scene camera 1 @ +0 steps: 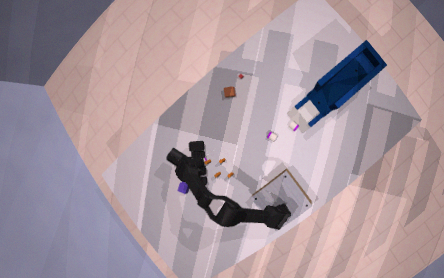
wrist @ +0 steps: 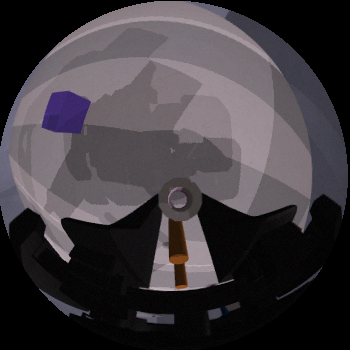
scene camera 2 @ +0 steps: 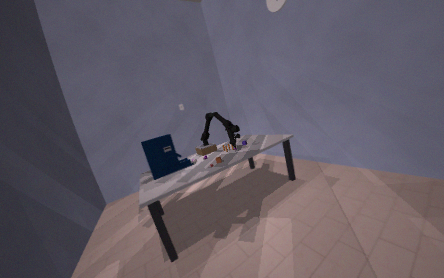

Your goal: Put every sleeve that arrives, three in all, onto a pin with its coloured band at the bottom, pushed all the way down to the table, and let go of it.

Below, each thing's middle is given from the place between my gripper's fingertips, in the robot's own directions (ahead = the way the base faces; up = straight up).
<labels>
I see my gripper 140 mm to the right of the purple cube (wrist: 65, 111) and 70 mm past it.
</labels>
